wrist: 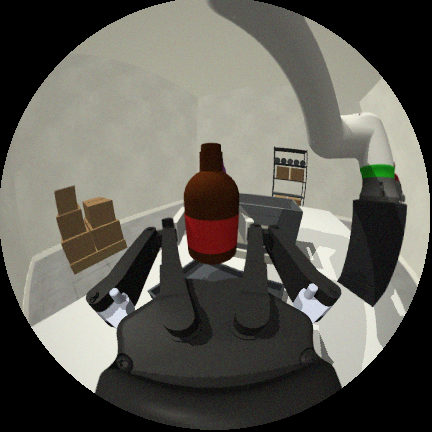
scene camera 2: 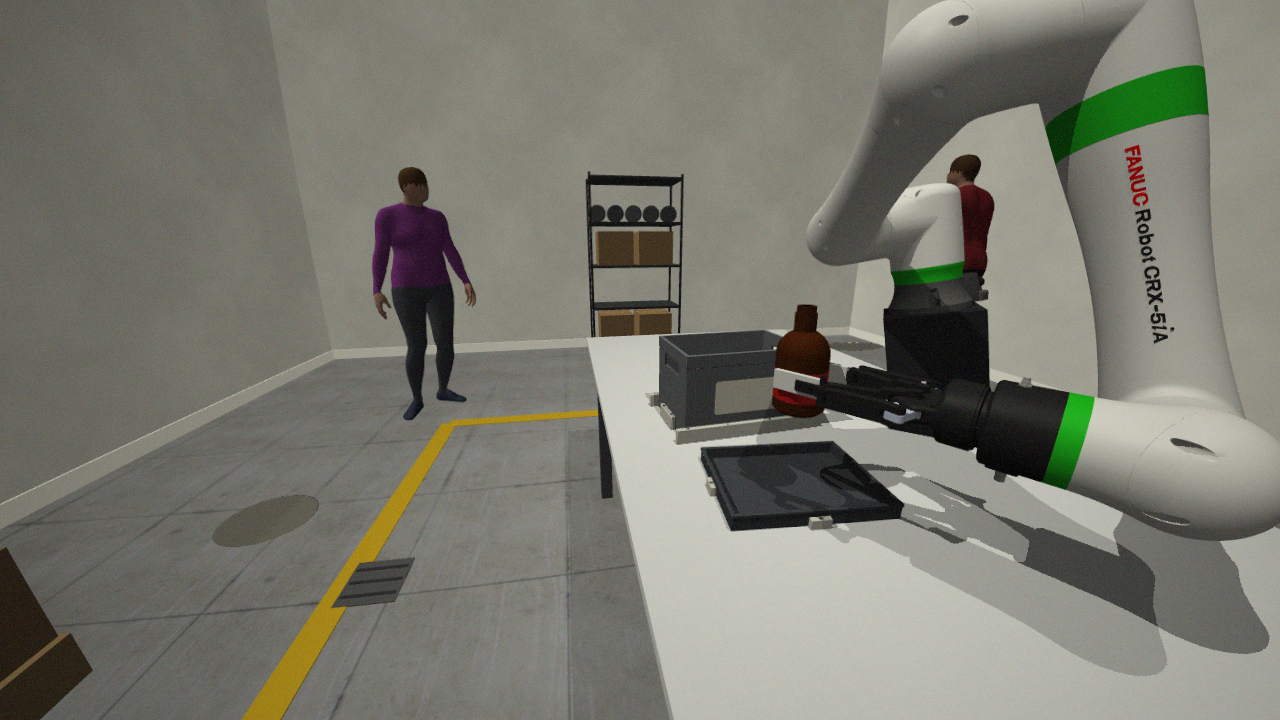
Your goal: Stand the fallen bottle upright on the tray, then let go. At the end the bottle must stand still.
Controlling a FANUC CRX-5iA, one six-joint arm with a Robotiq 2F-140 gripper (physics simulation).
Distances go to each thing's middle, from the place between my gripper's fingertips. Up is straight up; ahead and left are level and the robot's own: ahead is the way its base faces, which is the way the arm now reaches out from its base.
Labels:
The brown bottle (scene camera 2: 803,350) is 10 mm behind my hand, 20 mm to the left of it and 20 mm above it.

